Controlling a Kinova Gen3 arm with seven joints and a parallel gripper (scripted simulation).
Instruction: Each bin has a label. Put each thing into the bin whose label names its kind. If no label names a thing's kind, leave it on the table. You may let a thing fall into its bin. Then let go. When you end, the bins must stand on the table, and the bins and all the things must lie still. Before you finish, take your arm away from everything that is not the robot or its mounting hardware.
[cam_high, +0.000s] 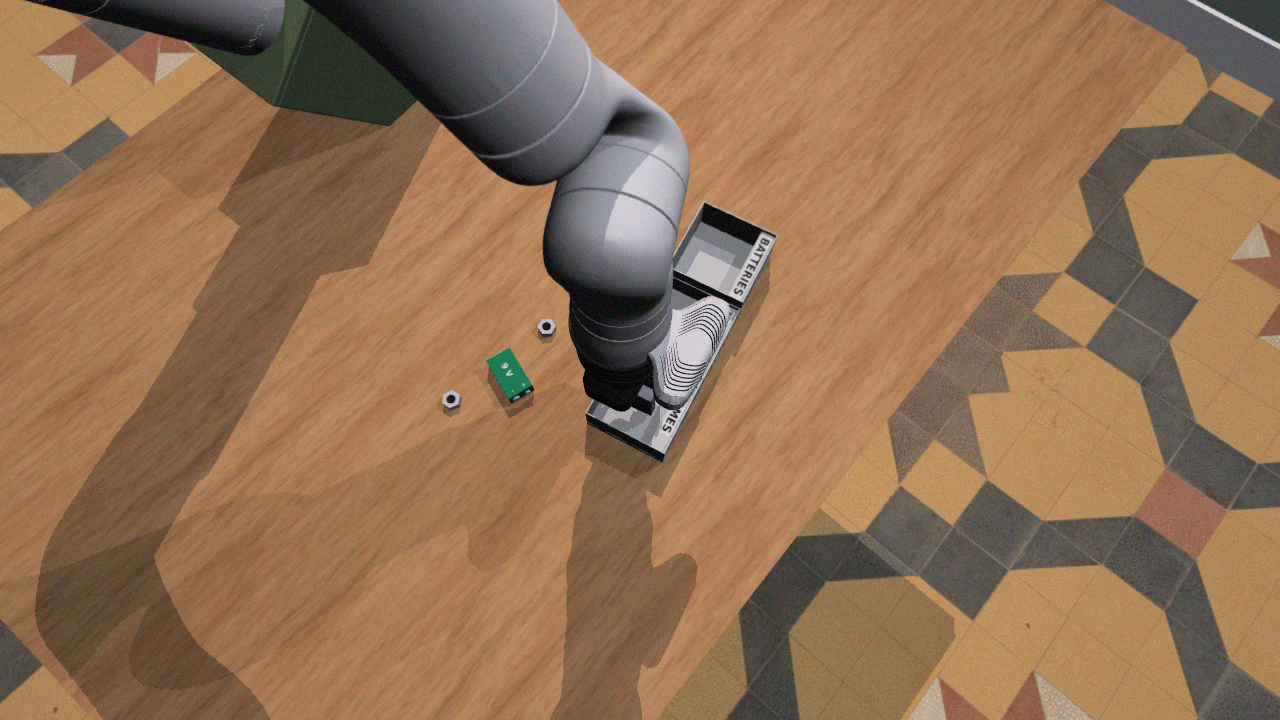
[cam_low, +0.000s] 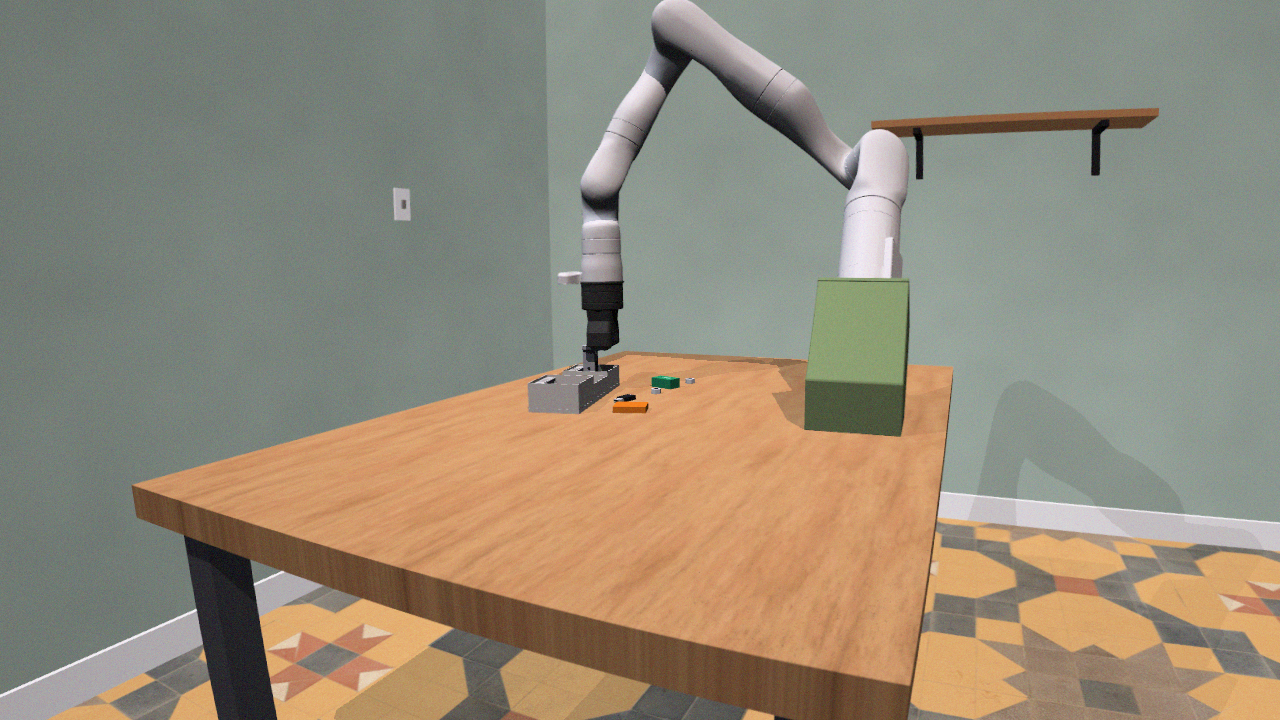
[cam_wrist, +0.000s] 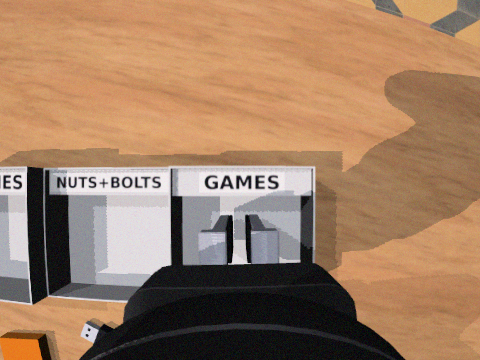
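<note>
Now: the bin row 3 cm behind my hand, 8 cm to the left of it and 1 cm below it. From my hand the other things lie so: black USB stick: 12 cm behind, 6 cm to the left, 3 cm below; then flat orange box: 17 cm behind, 12 cm to the left, 3 cm below; then green 9 v battery: 10 cm behind, 9 cm to the right, 3 cm below.
</note>
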